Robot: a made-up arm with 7 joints.
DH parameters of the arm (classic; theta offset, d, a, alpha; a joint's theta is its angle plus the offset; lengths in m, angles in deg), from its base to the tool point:
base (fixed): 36.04 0 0.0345 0
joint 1: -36.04 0.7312 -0.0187 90
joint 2: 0 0.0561 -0.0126 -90
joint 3: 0 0.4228 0.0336 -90
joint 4: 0 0.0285 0.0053 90
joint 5: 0 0.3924 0.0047 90
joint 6: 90 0.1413 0.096 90
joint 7: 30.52 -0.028 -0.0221 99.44
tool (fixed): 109.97 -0.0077 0 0
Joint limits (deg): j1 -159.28..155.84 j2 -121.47..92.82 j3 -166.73..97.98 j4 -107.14..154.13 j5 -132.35..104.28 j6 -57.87..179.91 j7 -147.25..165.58
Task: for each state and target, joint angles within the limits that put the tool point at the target. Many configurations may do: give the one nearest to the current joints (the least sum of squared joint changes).
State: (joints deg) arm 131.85 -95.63 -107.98 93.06 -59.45 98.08 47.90
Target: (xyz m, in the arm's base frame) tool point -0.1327 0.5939 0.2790
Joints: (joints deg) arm 144.74 -121.47 -75.45 74.94 -70.65 93.84 49.83
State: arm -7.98 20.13 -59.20 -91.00 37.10 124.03 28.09
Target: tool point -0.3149 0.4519 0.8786
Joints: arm -35.14 46.40 -61.30 -89.36 38.40 118.88 26.92
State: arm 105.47 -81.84 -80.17 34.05 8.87 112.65 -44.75
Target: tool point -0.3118 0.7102 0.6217
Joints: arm 131.25 -106.65 -78.81 23.23 1.05 106.44 -44.53
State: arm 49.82 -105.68 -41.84 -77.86 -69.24 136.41 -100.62
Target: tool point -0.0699 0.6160 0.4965
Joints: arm 78.14 -121.47 -55.52 -30.95 -83.68 114.99 -99.90
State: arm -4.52 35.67 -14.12 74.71 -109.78 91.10 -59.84
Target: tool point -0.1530 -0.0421 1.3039
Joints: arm -0.98 60.80 -23.46 106.53 -117.73 98.77 -57.64
